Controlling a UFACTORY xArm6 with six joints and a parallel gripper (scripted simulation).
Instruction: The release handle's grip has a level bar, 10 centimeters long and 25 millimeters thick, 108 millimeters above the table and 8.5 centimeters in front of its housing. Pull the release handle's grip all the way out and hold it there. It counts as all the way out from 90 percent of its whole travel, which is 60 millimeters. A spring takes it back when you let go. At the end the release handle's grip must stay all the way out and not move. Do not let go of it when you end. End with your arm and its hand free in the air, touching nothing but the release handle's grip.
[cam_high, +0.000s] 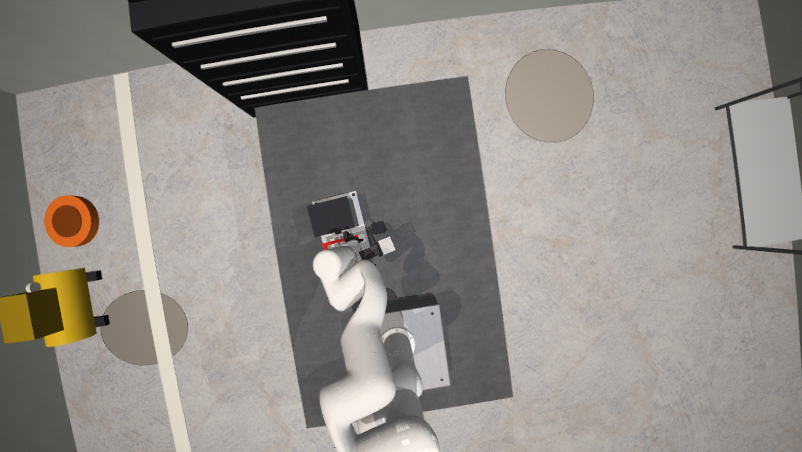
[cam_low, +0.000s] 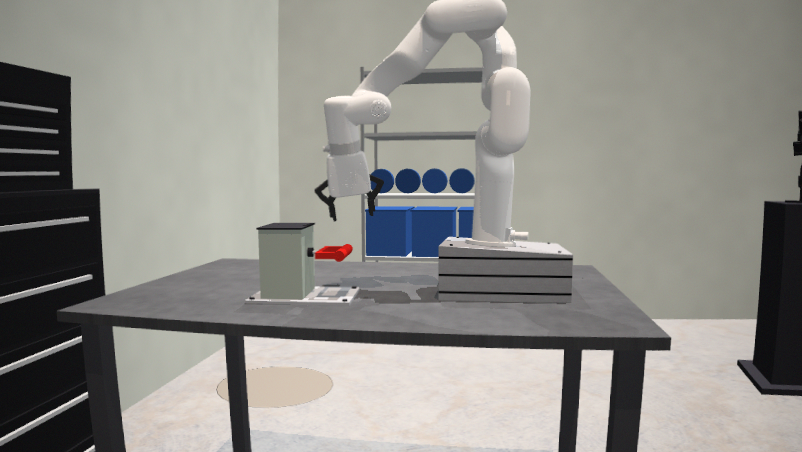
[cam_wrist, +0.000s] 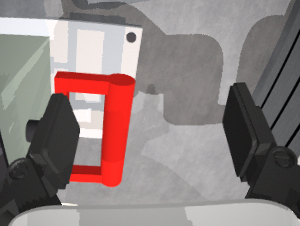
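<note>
The red release handle grip is 90 mm to the left of my hand, 90 mm below it and 40 mm ahead of it.
</note>
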